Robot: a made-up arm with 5 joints.
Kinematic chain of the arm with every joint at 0, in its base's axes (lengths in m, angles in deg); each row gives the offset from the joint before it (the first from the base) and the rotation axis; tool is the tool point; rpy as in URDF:
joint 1: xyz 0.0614 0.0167 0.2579 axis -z
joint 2: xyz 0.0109 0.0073 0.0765 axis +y
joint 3: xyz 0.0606 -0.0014 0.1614 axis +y
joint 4: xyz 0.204 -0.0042 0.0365 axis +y
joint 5: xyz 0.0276 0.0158 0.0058 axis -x
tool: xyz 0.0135 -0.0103 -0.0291 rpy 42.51 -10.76 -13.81
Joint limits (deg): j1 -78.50..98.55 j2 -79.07..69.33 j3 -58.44..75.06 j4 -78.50..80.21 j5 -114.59..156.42
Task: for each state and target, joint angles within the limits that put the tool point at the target. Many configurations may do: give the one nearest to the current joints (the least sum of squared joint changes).
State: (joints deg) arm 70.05 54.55 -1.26 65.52 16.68
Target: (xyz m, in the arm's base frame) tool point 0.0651 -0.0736 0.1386
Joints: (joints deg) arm 85.30 69.33 44.49 51.02 23.92
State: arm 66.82 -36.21 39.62 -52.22 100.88
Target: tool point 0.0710 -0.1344 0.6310
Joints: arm 82.76 -36.91 22.80 -49.46 99.39
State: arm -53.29 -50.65 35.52 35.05 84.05
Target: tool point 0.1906 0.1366 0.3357
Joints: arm -47.00 -23.78 72.81 39.30 82.15
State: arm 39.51 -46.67 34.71 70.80 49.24
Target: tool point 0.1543 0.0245 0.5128
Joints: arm -9.65 -61.93 46.13 76.95 35.83
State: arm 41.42 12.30 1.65 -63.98 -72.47
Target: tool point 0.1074 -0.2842 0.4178
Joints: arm 89.20 -0.10 35.09 -64.83 -71.37
